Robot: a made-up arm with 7 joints.
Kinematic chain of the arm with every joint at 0, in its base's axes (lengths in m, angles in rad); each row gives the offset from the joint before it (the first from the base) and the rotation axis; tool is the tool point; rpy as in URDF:
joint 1: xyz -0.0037 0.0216 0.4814 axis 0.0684 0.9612 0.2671
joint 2: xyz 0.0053 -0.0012 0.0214 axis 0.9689 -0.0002 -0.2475
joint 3: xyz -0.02 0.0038 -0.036 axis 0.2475 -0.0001 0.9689
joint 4: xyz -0.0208 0.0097 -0.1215 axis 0.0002 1 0
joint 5: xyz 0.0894 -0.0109 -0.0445 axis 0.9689 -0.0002 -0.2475
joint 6: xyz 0.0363 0.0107 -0.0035 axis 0.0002 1 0
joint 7: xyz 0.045 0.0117 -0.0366 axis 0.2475 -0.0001 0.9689
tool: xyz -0.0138 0.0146 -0.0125 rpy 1.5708 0 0
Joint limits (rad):
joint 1: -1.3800..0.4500
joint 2: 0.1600..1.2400
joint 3: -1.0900..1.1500
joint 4: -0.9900..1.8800
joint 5: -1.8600..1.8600
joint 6: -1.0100..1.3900
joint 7: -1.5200..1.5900
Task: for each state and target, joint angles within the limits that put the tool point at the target. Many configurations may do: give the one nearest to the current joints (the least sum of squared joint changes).
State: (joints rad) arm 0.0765 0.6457 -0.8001 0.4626 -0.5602 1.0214 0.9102
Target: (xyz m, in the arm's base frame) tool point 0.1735 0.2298 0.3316
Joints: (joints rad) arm -0.7350 0.9367 -0.6218 0.7539 -0.4682 0.3198 0.7040
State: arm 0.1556 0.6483 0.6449 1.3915 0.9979 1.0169 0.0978
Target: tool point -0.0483 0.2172 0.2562
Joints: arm -0.1484 0.4539 0.6054 1.3521 0.9435 0.5816 -0.0052
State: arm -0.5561 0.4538 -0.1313 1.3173 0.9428 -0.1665 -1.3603
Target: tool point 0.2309 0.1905 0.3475
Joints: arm -0.6349 0.6146 -0.0711 0.7553 1.1078 0.0433 -1.2188
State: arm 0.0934 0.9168 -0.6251 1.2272 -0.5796 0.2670 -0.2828
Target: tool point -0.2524 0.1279 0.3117
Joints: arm 0.4500 0.3034 -0.4428 1.5240 -0.7545 0.3502 -0.3065
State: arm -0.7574 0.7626 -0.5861 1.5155 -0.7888 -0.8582 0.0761
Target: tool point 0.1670 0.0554 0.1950
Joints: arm -0.6743 0.1600 -0.6976 1.2394 -0.7603 -0.8668 0.1349
